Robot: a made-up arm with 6 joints.
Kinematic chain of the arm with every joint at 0, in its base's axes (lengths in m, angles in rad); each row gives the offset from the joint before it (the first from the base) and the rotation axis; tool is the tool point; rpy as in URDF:
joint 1: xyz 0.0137 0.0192 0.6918 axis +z
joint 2: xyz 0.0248 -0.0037 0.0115 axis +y
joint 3: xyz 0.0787 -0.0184 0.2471 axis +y
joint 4: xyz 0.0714 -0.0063 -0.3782 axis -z
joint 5: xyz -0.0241 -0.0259 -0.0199 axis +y
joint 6: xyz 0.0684 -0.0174 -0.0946 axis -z
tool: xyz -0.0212 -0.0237 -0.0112 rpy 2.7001 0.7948 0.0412
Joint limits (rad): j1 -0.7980..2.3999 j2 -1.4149..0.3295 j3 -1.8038..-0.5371 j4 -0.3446..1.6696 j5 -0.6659..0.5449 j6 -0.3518..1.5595
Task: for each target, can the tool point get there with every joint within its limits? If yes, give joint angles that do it. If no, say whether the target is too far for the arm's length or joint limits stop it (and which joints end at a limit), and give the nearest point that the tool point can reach.
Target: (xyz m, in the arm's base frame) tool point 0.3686 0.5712 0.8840
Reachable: yes | joints 1.1176 0.1542 -1.4949 -0.1218 0.2166 0.6928
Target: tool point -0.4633 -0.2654 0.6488
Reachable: no: joint limits stop it (at a limit: joint 1, joint 3, joint 4, joint 5) | nearest point -0.2934 0.2696 0.5532 | short by 0.569 m
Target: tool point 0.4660 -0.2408 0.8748
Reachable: yes | joints -0.4125 -0.3457 -0.9685 0.5410 0.2060 0.9750
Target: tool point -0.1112 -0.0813 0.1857
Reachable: no: joint limits stop it (at a limit: joint 1, joint 2, joint 3, joint 5, joint 6) | nearest point -0.2025 0.2078 0.4050 | short by 0.374 m
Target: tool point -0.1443 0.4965 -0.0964
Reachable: no: too far | nearest point -0.1036 0.3735 0.4199 | short by 0.532 m
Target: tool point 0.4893 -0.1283 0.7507
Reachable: yes | joints -0.1001 -0.1710 -0.8841 1.3330 -0.4563 0.3518
